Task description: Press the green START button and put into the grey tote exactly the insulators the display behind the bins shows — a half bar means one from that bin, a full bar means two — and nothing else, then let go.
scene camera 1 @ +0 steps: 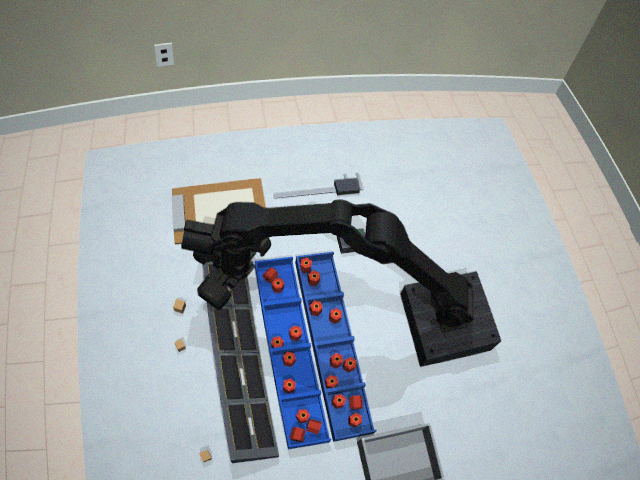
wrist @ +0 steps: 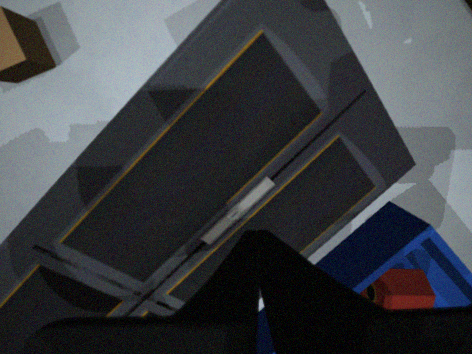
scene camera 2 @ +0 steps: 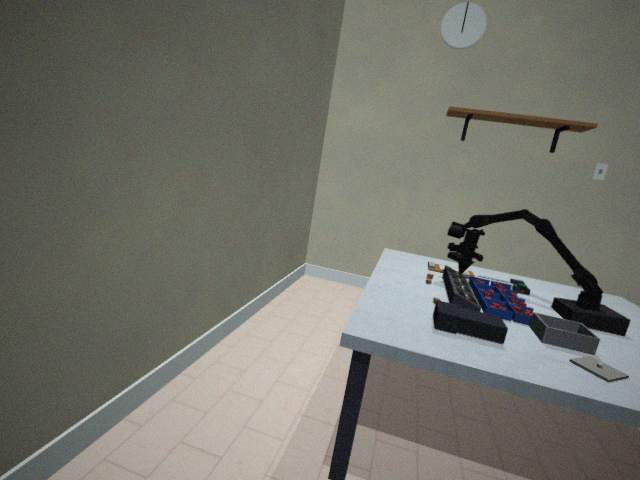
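Observation:
My gripper (scene camera 1: 215, 291) (scene camera 2: 465, 267) (wrist: 256, 241) is shut and empty. It hangs just above the far end of the dark grey display (scene camera 1: 242, 376) (scene camera 2: 461, 288) (wrist: 206, 140). The display's cells look dark, with thin yellow outlines and no bars showing. Two blue bin rows (scene camera 1: 290, 352) (scene camera 1: 341, 329) (scene camera 2: 499, 300) lie beside the display and hold red insulators (scene camera 1: 295, 332) (wrist: 392, 289). The grey tote (scene camera 1: 396, 445) (scene camera 2: 549, 329) stands at the near end. The green START button (scene camera 1: 361, 231) (scene camera 2: 520, 286) is mostly hidden behind my arm in the overhead view.
A wooden board (scene camera 1: 258, 188) with a white sheet lies beyond the display. Small wooden cubes (scene camera 1: 179, 305) (scene camera 1: 180, 344) (scene camera 1: 205, 455) lie left of it. A grey bar with a dark block (scene camera 1: 347, 186) lies at the back. My base (scene camera 1: 451, 319) stands right.

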